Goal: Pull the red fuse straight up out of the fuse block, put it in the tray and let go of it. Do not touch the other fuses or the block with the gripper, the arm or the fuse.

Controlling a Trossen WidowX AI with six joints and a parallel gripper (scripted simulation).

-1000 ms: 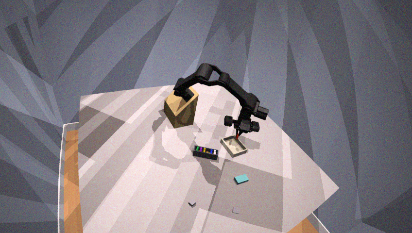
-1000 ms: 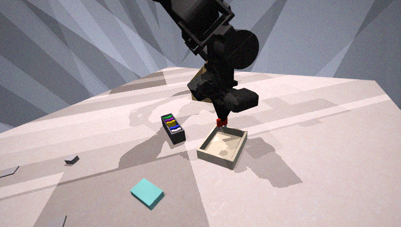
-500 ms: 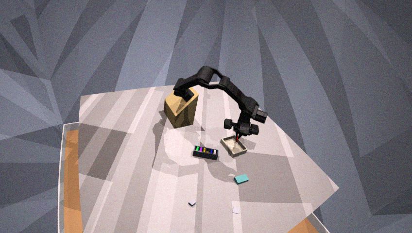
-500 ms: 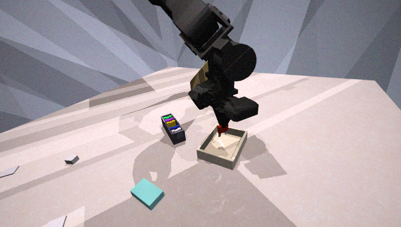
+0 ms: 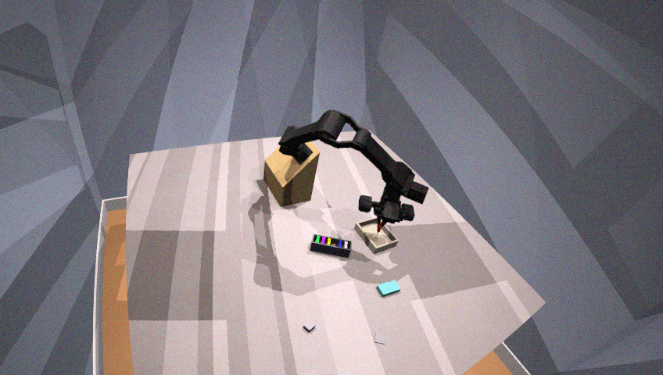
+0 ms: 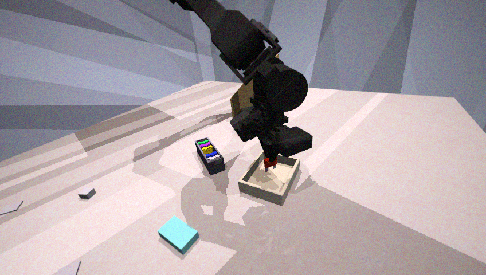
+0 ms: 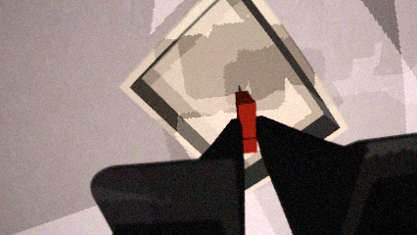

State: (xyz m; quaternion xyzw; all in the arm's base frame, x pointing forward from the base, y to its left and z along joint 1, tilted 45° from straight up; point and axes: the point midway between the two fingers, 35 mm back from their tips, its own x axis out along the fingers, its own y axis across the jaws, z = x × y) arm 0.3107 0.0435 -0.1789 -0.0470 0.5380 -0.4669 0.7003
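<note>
My gripper tip is now 2 cm above the red fuse. From my gripper tip the other things lie so: cyan slab (20 cm ahead, 10 cm to the right, 5 cm below); beige tray (5 cm below); small grey piece (21 cm ahead, 39 cm to the right, 5 cm below).
</note>
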